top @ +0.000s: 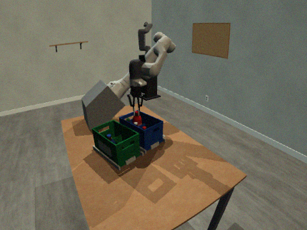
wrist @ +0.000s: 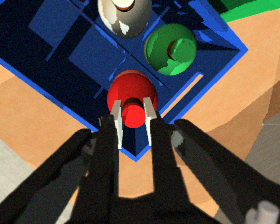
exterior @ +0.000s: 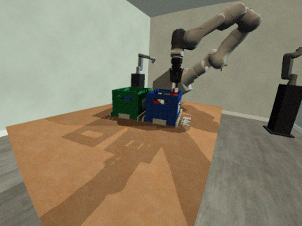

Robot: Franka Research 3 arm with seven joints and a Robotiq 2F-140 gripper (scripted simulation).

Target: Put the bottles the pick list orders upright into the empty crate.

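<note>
My hand is 1 cm short of the green bottle, 9 cm to the left of it and 11 cm above it. Round my hand: white bottle (10 cm ahead, 7 cm to the right, 11 cm below); blue crate (9 cm ahead, 3 cm to the right, 12 cm below); pick list (9 cm ahead, 12 cm to the left, 20 cm below).
</note>
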